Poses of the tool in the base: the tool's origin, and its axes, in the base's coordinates. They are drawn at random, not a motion.
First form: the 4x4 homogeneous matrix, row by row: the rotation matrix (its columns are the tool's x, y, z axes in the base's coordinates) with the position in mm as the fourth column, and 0 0 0 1 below. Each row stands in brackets.
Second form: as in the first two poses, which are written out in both.
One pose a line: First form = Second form
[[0.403, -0.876, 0.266, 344], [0.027, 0.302, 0.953, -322], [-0.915, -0.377, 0.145, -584], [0, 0, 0, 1]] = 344, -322, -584, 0.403, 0.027, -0.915, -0.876, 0.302, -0.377
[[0.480, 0.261, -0.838, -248], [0.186, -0.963, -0.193, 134], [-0.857, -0.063, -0.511, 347], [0, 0, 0, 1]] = -248, 134, 347, 0.480, 0.186, -0.857, 0.261, -0.963, -0.063
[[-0.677, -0.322, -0.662, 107], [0.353, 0.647, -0.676, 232], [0.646, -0.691, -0.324, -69], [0, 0, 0, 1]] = 107, 232, -69, -0.677, 0.353, 0.646, -0.322, 0.647, -0.691
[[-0.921, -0.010, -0.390, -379], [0.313, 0.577, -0.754, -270], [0.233, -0.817, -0.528, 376], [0, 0, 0, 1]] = -379, -270, 376, -0.921, 0.313, 0.233, -0.010, 0.577, -0.817
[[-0.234, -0.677, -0.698, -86], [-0.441, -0.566, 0.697, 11], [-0.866, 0.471, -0.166, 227], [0, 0, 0, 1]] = -86, 11, 227, -0.234, -0.441, -0.866, -0.677, -0.566, 0.471
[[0.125, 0.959, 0.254, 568], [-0.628, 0.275, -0.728, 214], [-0.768, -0.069, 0.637, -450], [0, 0, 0, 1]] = 568, 214, -450, 0.125, -0.628, -0.768, 0.959, 0.275, -0.069
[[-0.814, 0.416, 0.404, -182], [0.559, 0.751, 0.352, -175], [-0.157, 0.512, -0.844, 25], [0, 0, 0, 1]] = -182, -175, 25, -0.814, 0.559, -0.157, 0.416, 0.751, 0.512
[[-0.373, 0.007, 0.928, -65], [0.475, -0.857, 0.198, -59], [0.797, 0.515, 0.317, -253], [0, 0, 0, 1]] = -65, -59, -253, -0.373, 0.475, 0.797, 0.007, -0.857, 0.515
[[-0.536, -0.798, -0.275, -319], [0.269, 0.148, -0.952, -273], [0.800, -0.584, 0.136, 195], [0, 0, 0, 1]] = -319, -273, 195, -0.536, 0.269, 0.800, -0.798, 0.148, -0.584
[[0.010, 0.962, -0.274, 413], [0.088, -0.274, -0.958, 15], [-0.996, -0.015, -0.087, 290], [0, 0, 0, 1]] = 413, 15, 290, 0.010, 0.088, -0.996, 0.962, -0.274, -0.015
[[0.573, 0.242, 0.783, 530], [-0.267, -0.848, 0.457, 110], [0.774, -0.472, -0.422, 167], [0, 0, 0, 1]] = 530, 110, 167, 0.573, -0.267, 0.774, 0.242, -0.848, -0.472
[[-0.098, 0.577, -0.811, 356], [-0.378, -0.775, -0.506, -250], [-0.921, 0.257, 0.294, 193], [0, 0, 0, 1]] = 356, -250, 193, -0.098, -0.378, -0.921, 0.577, -0.775, 0.257
